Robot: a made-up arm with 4 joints. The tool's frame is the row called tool. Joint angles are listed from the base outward. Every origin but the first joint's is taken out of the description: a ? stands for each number. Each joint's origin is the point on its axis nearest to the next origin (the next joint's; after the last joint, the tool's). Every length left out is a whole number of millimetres.
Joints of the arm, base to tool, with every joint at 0 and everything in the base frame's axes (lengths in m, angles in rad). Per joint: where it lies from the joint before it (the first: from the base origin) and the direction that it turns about. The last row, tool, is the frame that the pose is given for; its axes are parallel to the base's.
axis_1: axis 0 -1 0 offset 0.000 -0.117 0.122
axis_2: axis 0 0 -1 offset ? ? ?
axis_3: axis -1 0 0 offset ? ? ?
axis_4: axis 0 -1 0 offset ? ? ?
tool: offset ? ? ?
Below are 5 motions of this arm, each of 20 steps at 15 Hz.
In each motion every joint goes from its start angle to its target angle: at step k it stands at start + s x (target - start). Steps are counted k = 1, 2, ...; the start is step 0. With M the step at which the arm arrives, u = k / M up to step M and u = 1 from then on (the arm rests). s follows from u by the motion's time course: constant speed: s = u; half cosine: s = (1 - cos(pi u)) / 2; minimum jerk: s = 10 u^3 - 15 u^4 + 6 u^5.
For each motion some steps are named. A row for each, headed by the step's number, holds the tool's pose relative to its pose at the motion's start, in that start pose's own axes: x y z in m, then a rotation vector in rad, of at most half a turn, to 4 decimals.
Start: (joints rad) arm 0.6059 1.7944 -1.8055 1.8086
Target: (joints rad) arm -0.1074 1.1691 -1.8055 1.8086
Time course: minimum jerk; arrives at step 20
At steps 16, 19, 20:
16: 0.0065 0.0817 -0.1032 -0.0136 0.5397 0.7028
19: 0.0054 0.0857 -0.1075 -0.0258 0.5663 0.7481
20: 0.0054 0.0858 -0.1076 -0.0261 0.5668 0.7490

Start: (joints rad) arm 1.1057 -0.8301 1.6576 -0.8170
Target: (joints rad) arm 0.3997 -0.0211 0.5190 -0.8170
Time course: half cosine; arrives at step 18
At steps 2, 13, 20:
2: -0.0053 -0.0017 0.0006 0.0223 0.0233 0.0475
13: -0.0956 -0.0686 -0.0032 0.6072 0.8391 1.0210
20: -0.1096 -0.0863 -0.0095 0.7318 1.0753 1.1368

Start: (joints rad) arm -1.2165 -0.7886 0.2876 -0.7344
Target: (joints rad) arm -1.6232 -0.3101 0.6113 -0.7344
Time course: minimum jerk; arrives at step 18
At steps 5, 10, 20:
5: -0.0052 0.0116 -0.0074 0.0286 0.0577 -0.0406
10: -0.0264 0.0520 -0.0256 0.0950 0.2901 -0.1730
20: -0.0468 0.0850 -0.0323 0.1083 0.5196 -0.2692

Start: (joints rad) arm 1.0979 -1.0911 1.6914 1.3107
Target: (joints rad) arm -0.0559 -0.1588 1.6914 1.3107
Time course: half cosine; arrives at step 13
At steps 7, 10, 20:
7: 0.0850 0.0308 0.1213 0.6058 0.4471 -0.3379
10: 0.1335 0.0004 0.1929 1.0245 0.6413 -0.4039
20: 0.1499 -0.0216 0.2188 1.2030 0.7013 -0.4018

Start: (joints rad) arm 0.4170 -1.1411 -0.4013 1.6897
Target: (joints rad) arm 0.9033 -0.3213 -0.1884 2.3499
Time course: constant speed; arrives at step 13
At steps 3, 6, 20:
3: 0.0387 -0.0075 0.0090 -0.1241 -0.2737 0.1740
6: 0.0753 -0.0070 0.0228 -0.2248 -0.5536 0.3571
20: 0.1378 0.0215 0.0670 -0.3878 -1.2113 0.8090

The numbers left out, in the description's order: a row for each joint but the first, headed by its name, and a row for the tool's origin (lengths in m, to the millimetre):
axis_2: 0.072 0.000 -0.186
axis_3: 0.011 -0.086 0.000
axis_4: 0.000 0.003 0.083
tool: -0.028 0.000 -0.049

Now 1 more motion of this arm.
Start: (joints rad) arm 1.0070 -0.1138 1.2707 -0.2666
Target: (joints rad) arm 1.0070 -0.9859 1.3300 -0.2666
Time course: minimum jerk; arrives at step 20
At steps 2, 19, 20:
2: 0.0004 0.0000 -0.0001 -0.0011 -0.0071 0.0020
19: 0.0437 0.0006 0.0051 -0.1148 -0.8395 0.2100
20: 0.0438 0.0006 0.0051 -0.1149 -0.8405 0.2102

